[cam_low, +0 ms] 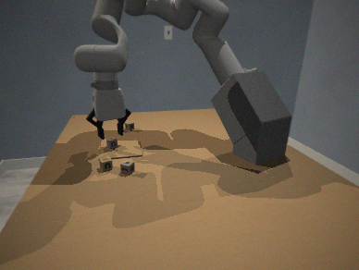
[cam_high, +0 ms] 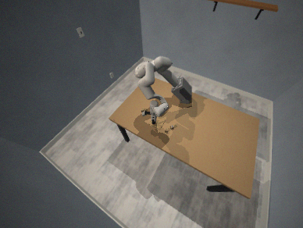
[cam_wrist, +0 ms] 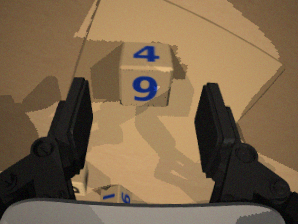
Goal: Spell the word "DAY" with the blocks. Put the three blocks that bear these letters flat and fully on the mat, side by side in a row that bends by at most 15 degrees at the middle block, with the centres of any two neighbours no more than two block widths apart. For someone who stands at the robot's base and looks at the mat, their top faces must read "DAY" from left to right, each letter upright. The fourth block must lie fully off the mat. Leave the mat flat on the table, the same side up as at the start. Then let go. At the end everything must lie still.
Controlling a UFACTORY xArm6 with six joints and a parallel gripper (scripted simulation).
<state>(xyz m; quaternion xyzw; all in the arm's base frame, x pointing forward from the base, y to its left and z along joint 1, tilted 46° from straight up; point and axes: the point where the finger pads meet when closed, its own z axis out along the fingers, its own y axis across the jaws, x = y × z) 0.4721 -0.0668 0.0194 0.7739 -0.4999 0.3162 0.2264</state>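
Right now my hand is 6 cm above the thin tan mat, 3 cm to the right of it and 3 cm past it.
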